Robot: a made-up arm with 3 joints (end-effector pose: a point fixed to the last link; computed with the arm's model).
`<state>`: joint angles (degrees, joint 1 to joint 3).
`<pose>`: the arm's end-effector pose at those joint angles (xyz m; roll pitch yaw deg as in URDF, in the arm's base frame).
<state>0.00 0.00 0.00</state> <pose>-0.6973 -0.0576 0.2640 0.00 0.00 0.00</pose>
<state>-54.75 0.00 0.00</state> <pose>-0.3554 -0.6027 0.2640 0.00 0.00 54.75</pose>
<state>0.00 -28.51 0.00</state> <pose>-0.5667 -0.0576 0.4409 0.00 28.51 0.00</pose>
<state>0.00 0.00 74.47</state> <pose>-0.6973 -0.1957 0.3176 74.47 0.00 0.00</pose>
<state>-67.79 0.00 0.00</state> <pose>-0.2103 -0.6673 0.2640 0.00 0.00 67.79</pose>
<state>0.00 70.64 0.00</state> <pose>-0.5799 -0.0576 -0.2388 0.00 -70.64 0.00</pose>
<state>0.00 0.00 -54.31</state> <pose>-0.6973 -0.0490 0.1526 -54.31 0.00 0.00</pose>
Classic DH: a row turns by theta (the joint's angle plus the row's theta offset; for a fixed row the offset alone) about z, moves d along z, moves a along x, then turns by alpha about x. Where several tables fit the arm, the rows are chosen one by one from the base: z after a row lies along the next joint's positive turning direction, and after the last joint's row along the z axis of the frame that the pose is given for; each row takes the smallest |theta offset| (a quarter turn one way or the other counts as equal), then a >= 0, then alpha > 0; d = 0 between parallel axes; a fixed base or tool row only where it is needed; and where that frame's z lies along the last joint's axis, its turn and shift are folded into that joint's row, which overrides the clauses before.
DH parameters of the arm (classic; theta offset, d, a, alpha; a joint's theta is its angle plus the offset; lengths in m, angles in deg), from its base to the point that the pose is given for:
base (fixed): 0 0 0 180
joint 1: 0 -0.0954 -0.2838 -90
joint 2: 90 0.1619 0.1045 90
joint 3: -90 -0.4135 0.1043 -90
tool (fixed): -90 0.0641 0 0

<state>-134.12 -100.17 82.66</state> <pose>0.1509 0.1491 0.4642 -97.34 79.83 -45.88</pose>
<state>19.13 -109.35 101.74</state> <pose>-0.0467 -0.2441 0.4214 -78.26 70.65 160.87</pose>
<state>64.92 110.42 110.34</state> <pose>-0.3646 0.1697 -0.3549 -69.66 -69.58 115.08</pose>
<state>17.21 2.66 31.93</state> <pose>-0.7069 0.1066 0.2900 31.93 -2.66 -17.21</pose>
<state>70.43 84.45 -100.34</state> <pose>-0.2160 0.2567 -0.3171 -100.34 -84.45 -70.43</pose>
